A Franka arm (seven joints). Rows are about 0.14 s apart.
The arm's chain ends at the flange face. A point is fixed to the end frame.
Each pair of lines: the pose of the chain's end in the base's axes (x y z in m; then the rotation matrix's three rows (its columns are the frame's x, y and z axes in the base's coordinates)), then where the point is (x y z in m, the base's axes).
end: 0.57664 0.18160 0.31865; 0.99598 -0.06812 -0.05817; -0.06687 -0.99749 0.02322; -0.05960 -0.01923 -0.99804
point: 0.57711 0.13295 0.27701
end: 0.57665 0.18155 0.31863; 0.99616 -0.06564 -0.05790; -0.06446 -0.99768 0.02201; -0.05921 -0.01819 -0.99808
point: 0.57725 0.13285 0.27704
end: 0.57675 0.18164 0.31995; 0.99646 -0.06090 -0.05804; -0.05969 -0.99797 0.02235; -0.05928 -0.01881 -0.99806
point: 0.57758 0.13297 0.27833
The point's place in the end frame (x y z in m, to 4 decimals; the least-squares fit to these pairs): 0.0062 0.0493 0.0404
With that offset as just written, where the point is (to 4 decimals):
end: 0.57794 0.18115 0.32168; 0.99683 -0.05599 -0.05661; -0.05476 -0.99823 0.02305; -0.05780 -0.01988 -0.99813
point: 0.5791 0.1325 0.2800
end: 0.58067 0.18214 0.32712; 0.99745 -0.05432 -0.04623; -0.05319 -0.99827 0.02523; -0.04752 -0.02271 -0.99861
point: 0.5823 0.1336 0.2854
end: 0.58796 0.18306 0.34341; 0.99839 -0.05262 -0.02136; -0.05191 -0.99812 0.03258; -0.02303 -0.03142 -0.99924
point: 0.5907 0.1348 0.3013
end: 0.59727 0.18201 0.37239; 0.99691 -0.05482 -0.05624; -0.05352 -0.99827 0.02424; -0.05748 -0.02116 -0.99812
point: 0.5985 0.1334 0.3307
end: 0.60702 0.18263 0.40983; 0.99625 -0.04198 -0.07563; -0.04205 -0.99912 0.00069; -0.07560 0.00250 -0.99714
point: 0.6081 0.1331 0.3692
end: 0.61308 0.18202 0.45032; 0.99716 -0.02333 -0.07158; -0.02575 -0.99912 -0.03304; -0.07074 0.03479 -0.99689
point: 0.6152 0.1313 0.4113
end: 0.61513 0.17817 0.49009; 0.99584 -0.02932 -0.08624; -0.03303 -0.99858 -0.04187; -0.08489 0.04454 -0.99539
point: 0.6164 0.1270 0.4515
